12 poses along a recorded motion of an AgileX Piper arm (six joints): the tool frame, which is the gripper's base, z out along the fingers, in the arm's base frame.
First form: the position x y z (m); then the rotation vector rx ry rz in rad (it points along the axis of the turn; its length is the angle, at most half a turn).
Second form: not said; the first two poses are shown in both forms.
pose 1, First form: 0.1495, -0.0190, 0.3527, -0.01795, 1.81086, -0.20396
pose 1, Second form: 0.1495, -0.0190, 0.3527, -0.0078, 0.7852, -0.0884, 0.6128
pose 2, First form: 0.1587, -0.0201, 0.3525, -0.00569, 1.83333, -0.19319
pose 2, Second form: 0.1587, -0.0201, 0.3525, -0.0025, 0.7923, -0.0835, 0.6044
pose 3, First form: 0.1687, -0.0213, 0.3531, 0.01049, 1.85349, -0.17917
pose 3, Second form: 0.1687, -0.0213, 0.3531, 0.0045, 0.7985, -0.0772, 0.5970
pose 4, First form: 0.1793, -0.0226, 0.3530, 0.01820, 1.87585, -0.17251
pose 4, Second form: 0.1793, -0.0226, 0.3530, 0.0078, 0.8053, -0.0741, 0.5882
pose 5, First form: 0.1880, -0.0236, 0.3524, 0.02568, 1.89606, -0.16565
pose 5, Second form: 0.1880, -0.0236, 0.3524, 0.0110, 0.8113, -0.0709, 0.5803
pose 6, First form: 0.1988, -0.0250, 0.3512, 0.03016, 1.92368, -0.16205
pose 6, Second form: 0.1988, -0.0250, 0.3512, 0.0128, 0.8193, -0.0690, 0.5691
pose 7, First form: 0.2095, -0.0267, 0.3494, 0.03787, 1.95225, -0.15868
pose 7, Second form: 0.2095, -0.0267, 0.3494, 0.0160, 0.8274, -0.0672, 0.5574
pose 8, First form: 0.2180, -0.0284, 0.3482, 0.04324, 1.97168, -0.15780
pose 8, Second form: 0.2180, -0.0284, 0.3482, 0.0183, 0.8327, -0.0666, 0.5493
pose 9, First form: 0.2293, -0.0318, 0.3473, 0.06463, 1.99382, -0.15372
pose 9, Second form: 0.2293, -0.0318, 0.3473, 0.0272, 0.8388, -0.0647, 0.5400
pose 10, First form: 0.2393, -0.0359, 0.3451, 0.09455, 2.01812, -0.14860
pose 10, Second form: 0.2393, -0.0359, 0.3451, 0.0396, 0.8452, -0.0622, 0.5294
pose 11, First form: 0.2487, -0.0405, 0.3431, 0.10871, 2.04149, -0.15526
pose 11, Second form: 0.2487, -0.0405, 0.3431, 0.0453, 0.8511, -0.0647, 0.5190
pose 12, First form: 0.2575, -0.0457, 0.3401, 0.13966, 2.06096, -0.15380
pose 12, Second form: 0.2575, -0.0457, 0.3401, 0.0580, 0.8559, -0.0639, 0.5099
